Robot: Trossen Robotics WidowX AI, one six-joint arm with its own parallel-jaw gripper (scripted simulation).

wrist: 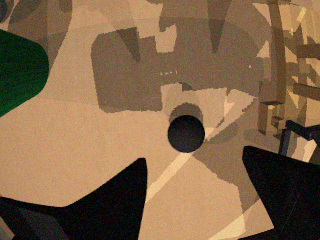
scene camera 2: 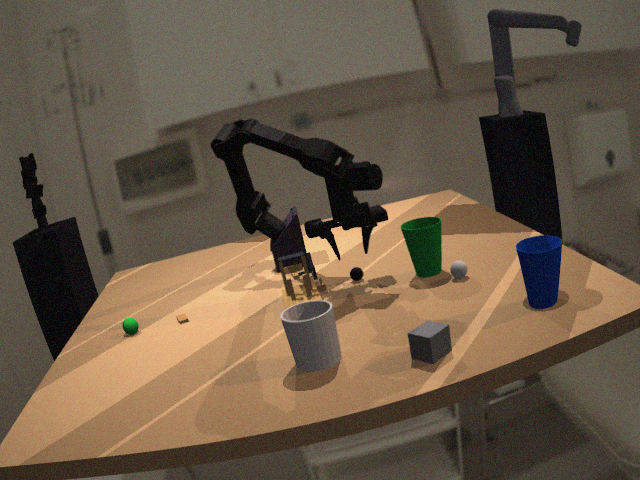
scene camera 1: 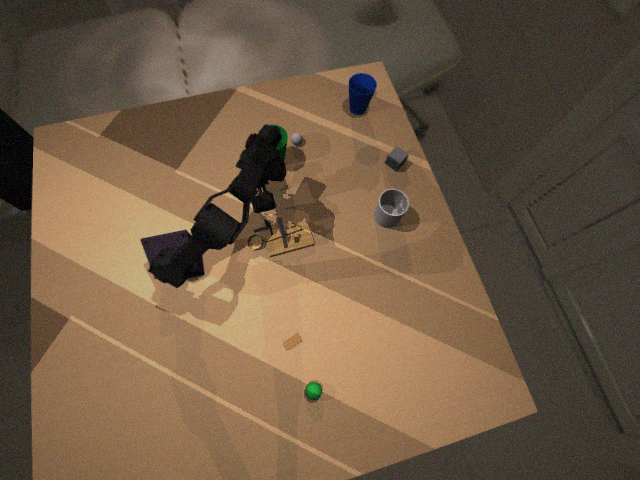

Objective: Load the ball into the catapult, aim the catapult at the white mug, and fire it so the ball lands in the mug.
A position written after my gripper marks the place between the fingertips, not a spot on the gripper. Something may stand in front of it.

I see my gripper (scene camera 2: 352, 256), a black ball (wrist: 185, 133), a blue cup (scene camera 2: 539, 256), a green cup (scene camera 2: 422, 236), a grey cube (scene camera 2: 430, 341) and a catapult (scene camera 2: 309, 290).
The blue cup is seen too in scene camera 1 (scene camera 1: 362, 87). My gripper is seen too in the wrist view (wrist: 196, 159) and in scene camera 1 (scene camera 1: 260, 195). Scene camera 1 misses the black ball, which is hidden by my gripper. The wrist view misses the blue cup: it is out of frame.
